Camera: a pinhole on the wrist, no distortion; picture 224 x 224 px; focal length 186.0 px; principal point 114.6 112.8 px. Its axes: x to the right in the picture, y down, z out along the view. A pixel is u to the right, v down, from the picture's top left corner.
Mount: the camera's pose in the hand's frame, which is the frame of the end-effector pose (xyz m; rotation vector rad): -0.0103 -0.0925 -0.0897 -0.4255 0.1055 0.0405
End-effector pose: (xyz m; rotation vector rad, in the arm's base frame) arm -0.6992 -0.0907 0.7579 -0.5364 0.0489 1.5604
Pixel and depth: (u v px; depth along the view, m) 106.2 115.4 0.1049
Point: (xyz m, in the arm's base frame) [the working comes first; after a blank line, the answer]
In the camera's frame: -0.0047 0.0015 0.1049

-0.6554 -0.0900 0.7785
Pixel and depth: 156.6 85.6 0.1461
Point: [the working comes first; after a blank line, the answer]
In the camera's frame: 0.0330 -0.0214 0.1461

-0.6638 -0.0349 0.8015
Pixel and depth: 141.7 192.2 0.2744
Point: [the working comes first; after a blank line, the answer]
In the camera's frame: 0.0400 0.1171 0.2744

-0.8520 -0.0185 0.7970
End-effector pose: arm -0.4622 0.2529 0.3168 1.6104 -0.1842 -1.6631
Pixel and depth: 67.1 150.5 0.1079
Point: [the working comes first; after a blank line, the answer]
In the camera's frame: -0.0276 0.0219 0.1079

-0.4799 0.2889 0.3226
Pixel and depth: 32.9 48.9 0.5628
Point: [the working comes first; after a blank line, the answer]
In the camera's frame: -0.2472 -0.1933 0.5628

-0.9739 0.1810 0.5366
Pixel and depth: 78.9 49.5 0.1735
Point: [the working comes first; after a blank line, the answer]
In the camera's frame: -0.0333 -0.0590 0.1735

-0.5826 0.2786 0.3071
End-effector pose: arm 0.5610 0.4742 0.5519 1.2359 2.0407 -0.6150
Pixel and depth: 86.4 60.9 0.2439
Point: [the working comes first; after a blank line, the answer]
In the camera's frame: -0.0370 -0.0681 0.2439

0.5676 0.3273 0.4607
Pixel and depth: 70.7 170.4 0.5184
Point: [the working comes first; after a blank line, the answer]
In the camera's frame: -0.1224 0.1605 0.5184

0.9274 0.3140 0.3881
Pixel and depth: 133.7 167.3 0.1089
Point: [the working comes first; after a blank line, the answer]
In the camera's frame: 0.0112 0.0319 0.1089

0.5401 0.4751 0.5498
